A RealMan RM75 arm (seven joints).
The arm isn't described. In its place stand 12 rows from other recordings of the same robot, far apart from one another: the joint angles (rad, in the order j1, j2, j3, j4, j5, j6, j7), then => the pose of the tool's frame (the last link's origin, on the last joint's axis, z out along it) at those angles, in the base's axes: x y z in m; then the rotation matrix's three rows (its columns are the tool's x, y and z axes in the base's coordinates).
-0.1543, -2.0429, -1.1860, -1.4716, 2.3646, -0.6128, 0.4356 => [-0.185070, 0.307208, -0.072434], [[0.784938, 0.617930, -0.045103], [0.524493, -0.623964, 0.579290], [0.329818, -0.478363, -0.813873]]
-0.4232, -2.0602, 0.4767, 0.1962, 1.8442, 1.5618, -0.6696 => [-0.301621, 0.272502, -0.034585], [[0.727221, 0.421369, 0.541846], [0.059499, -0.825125, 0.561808], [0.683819, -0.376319, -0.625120]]
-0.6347, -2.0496, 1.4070, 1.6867, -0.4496, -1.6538, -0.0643 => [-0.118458, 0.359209, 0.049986], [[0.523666, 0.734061, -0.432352], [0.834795, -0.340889, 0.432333], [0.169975, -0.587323, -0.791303]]
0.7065, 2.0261, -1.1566, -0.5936, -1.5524, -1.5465, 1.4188 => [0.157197, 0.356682, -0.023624], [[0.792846, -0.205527, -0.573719], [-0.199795, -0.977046, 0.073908], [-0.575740, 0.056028, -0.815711]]
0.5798, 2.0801, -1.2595, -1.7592, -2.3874, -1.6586, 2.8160 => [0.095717, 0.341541, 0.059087], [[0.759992, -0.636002, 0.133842], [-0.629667, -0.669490, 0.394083], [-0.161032, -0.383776, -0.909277]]
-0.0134, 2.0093, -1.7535, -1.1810, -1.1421, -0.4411, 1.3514 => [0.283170, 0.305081, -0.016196], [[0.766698, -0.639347, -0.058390], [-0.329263, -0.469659, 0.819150], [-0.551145, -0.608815, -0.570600]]
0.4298, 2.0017, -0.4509, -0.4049, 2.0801, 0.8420, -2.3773 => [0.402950, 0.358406, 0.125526], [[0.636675, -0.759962, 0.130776], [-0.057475, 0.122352, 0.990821], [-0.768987, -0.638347, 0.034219]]
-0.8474, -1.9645, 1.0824, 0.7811, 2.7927, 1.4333, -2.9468 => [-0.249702, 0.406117, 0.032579], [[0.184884, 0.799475, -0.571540], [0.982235, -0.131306, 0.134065], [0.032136, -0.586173, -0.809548]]
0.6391, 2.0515, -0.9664, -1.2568, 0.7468, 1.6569, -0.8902 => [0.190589, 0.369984, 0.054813], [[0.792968, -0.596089, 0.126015], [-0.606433, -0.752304, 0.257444], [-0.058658, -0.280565, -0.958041]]
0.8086, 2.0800, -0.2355, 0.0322, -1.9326, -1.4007, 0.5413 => [0.181662, 0.357698, -0.073779], [[0.676794, -0.278071, -0.681635], [0.106448, -0.879222, 0.464368], [-0.728436, -0.386841, -0.565452]]
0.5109, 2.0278, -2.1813, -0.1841, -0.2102, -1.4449, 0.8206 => [0.243570, 0.285177, -0.074179], [[0.597369, -0.460498, -0.656576], [-0.225571, -0.882135, 0.413468], [-0.769590, -0.098888, -0.630835]]
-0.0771, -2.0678, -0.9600, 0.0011, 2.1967, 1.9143, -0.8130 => [-0.377307, 0.157474, 0.080567], [[0.242814, 0.945607, 0.216492], [-0.476399, -0.078167, 0.875748], [0.845036, -0.315780, 0.431506]]
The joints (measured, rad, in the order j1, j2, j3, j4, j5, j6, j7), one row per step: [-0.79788 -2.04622 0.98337 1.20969 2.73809 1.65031 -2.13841]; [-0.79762 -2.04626 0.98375 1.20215 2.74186 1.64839 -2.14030]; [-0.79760 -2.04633 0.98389 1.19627 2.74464 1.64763 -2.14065]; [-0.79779 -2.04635 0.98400 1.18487 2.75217 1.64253 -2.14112]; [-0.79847 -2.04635 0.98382 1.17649 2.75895 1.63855 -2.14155]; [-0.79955 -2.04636 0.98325 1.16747 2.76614 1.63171 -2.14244]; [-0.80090 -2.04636 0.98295 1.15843 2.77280 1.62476 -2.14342]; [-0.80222 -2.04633 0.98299 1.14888 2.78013 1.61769 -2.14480]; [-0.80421 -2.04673 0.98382 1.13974 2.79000 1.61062 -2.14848]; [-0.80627 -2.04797 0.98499 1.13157 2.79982 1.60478 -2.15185]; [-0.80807 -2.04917 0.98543 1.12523 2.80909 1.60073 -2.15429]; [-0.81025 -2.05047 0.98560 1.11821 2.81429 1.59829 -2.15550]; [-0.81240 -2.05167 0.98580 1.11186 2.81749 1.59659 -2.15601]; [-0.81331 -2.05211 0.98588 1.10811 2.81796 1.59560 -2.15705]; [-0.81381 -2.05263 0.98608 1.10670 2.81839 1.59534 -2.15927]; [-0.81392 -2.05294 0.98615 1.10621 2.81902 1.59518 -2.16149]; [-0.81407 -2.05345 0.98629 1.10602 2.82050 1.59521 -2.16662]
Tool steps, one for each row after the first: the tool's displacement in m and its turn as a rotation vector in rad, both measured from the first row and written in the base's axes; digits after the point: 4 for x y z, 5 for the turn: [-0.0018 -0.0002 -0.0010 -0.00210 0.00235 0.00757]; [-0.0031 -0.0005 -0.0017 -0.00485 0.00424 0.01265]; [-0.0058 -0.0005 -0.0029 -0.00651 0.00992 0.02113]; [-0.0077 -0.0003 -0.0037 -0.00717 0.01512 0.02721]; [-0.0096 0.0002 -0.0044 -0.00526 0.02028 0.03270]; [-0.0114 0.0008 -0.0051 -0.00351 0.02514 0.03762]; [-0.0132 0.0014 -0.0059 -0.00195 0.03077 0.04317]; [-0.0150 0.0020 -0.0067 0.00045 0.03857 0.04992]; [-0.0165 0.0024 -0.0079 0.00142 0.04622 0.05589]; [-0.0177 0.0026 -0.0087 0.00199 0.05337 0.06094]; [-0.0185 0.0026 -0.0099 -0.00041 0.05670 0.06487]; [-0.0189 0.0026 -0.0112 -0.00356 0.05845 0.06757]; [-0.0191 0.0026 -0.0120 -0.00508 0.05810 0.06984]; [-0.0191 0.0025 -0.0124 -0.00524 0.05764 0.07212]; [-0.0192 0.0025 -0.0126 -0.00461 0.05749 0.07429]; [-0.0193 0.0024 -0.0127 -0.00267 0.05737 0.07894]
